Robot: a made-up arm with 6 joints.
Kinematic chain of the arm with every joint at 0, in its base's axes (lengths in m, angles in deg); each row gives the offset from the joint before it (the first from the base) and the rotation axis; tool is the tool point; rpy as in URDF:
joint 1: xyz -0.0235 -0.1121 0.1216 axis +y
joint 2: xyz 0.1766 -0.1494 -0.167 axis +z
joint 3: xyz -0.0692 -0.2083 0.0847 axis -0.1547 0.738 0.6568
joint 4: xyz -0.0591 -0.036 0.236 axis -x
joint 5: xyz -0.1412 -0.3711 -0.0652 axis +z
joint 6: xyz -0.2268 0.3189 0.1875 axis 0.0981 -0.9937 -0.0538
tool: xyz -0.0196 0.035 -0.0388 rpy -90 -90 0
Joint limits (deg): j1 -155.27..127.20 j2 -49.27..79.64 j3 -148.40..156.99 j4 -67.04..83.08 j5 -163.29..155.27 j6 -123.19..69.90
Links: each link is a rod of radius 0.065 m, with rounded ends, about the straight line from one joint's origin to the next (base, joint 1, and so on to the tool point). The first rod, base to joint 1, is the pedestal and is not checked.
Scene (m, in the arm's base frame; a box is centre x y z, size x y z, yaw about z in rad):
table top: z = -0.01
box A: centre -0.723 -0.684 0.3 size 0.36 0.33 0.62 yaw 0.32
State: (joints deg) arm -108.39 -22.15 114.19 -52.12 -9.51 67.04
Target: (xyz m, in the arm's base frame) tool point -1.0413 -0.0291 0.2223
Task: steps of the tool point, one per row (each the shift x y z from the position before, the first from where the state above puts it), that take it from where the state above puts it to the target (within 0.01 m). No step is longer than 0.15 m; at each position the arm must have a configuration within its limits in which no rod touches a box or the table.
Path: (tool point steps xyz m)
1: -0.0546 0.0648 0.0284
2: -0.0503 0.0776 0.0064
3: -0.0416 0.0859 -0.0164
4: -0.0282 0.0893 -0.0385
5: -0.0108 0.0873 -0.0592
6: -0.1077 0.0118 -0.0097
7: -0.1012 0.0114 -0.0158
8: -0.0930 0.0110 -0.0213
9: -0.0833 0.0110 -0.0257
10: -0.0724 0.0114 -0.0296
11: -0.0600 0.0128 -0.0324

